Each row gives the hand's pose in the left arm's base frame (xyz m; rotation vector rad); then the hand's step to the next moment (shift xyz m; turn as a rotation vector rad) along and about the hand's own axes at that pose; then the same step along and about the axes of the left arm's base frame.
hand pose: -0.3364 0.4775 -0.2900 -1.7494 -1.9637 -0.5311
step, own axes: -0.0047 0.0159 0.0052 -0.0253 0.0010 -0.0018
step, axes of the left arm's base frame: 0.0158 0.0010 -0.0072 0.0034 -0.0216 -0.0129
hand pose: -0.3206 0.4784 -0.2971 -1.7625 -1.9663 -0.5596
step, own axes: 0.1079 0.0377 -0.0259 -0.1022 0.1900 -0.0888
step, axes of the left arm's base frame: 0.0290 0.0775 0.0830 0.2031 -0.1136 0.0163
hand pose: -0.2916 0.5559 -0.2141 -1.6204 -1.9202 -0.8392
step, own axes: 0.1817 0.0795 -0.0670 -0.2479 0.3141 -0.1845
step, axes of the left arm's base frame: 0.0446 0.0845 0.1863 0.3490 -0.2690 -0.0028
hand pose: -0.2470 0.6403 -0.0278 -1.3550 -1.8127 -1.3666
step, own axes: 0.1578 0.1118 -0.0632 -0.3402 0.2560 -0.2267
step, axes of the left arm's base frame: 0.0299 0.0082 0.2011 0.3246 -0.3459 -0.0875
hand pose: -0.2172 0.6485 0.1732 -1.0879 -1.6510 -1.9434
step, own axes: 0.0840 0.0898 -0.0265 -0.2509 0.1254 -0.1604
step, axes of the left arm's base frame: 0.0015 -0.0306 0.1220 0.1969 -0.2330 -0.1066
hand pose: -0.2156 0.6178 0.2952 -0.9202 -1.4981 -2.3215
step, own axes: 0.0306 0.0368 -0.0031 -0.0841 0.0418 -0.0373
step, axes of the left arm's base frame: -0.0065 -0.0151 0.0451 0.0721 -0.0635 -0.0313
